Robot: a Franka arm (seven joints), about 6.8 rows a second.
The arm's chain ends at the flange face. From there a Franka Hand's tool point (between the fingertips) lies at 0.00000 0.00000 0.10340 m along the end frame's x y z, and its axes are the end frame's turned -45 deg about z.
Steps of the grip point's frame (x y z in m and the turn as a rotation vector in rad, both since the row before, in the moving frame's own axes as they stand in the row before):
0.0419 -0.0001 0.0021 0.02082 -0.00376 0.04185
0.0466 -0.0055 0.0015 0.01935 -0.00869 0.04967
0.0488 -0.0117 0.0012 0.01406 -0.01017 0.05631
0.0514 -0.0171 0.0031 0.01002 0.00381 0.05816
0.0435 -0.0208 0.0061 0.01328 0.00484 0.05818
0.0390 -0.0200 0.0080 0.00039 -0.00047 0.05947
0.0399 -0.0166 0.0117 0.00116 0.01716 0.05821
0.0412 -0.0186 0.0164 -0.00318 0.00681 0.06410
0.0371 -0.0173 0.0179 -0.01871 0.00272 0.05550
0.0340 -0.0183 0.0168 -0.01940 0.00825 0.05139
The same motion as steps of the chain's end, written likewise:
0.0313 -0.0284 0.0021 0.01206 -0.01738 0.04185
0.0311 -0.0360 0.0015 0.00754 -0.01983 0.04967
0.0280 -0.0424 0.0012 0.00275 -0.01713 0.05631
0.0247 -0.0474 0.0031 0.00978 -0.00439 0.05816
0.0166 -0.0441 0.0061 0.01281 -0.00597 0.05818
0.0135 -0.0417 0.0080 -0.00006 -0.00061 0.05947
0.0153 -0.0386 0.0117 0.01295 0.01131 0.05821
0.0152 -0.0420 0.0164 0.00257 0.00706 0.06410
0.0125 -0.0397 0.0179 -0.01131 0.01515 0.05550
0.0091 -0.0378 0.0168 -0.00788 0.01955 0.05139

